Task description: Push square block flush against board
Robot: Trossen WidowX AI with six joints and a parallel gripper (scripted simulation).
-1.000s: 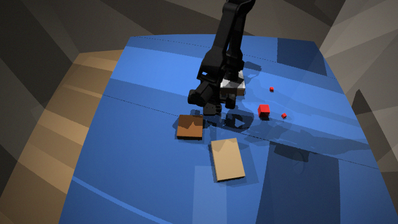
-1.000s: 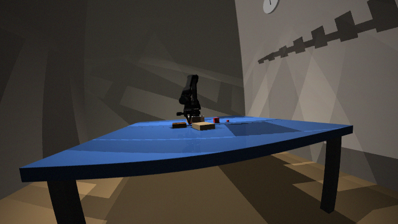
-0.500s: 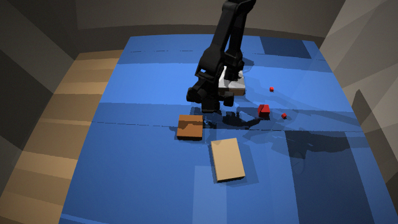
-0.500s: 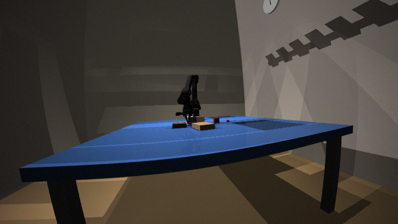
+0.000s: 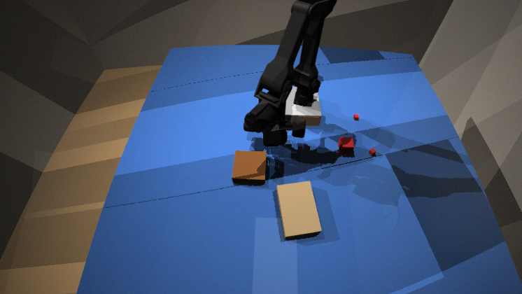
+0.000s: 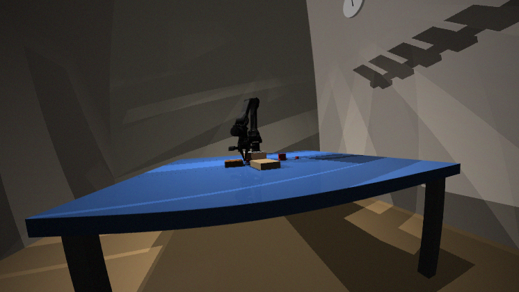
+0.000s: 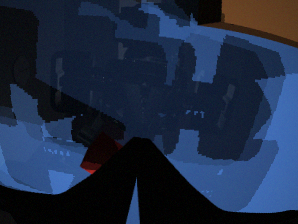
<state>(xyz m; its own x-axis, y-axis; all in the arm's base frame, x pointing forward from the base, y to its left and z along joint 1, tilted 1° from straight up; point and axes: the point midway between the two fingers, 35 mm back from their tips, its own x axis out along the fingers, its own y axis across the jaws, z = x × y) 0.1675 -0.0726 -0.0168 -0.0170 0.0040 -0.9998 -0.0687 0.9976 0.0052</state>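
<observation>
The orange square block is 120 mm ahead of my gripper tip, 50 mm to the right of it and 10 mm above it. Also, from my gripper tip: red cube (240 mm to the left, 20 mm behind, 10 mm above); pale tan board (220 mm ahead, 110 mm to the left, 10 mm above).
</observation>
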